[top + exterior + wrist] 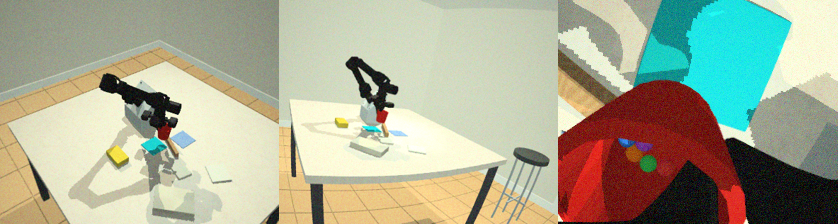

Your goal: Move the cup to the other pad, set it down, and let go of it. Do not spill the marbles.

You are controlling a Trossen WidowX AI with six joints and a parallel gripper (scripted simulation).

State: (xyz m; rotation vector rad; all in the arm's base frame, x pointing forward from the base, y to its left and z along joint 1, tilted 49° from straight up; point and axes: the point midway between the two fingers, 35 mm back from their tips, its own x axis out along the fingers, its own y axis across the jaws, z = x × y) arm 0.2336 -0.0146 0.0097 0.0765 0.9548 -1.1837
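My gripper tip is 1 cm short of the teal pad, 3 cm to the left of it and 10 cm above it. Round my gripper tip: red cup: 2 cm ahead, 2 cm to the left; then light blue pad: 5 cm ahead, 14 cm to the left, 10 cm below; then wooden stick: 3 cm ahead, 6 cm to the left, 9 cm below.
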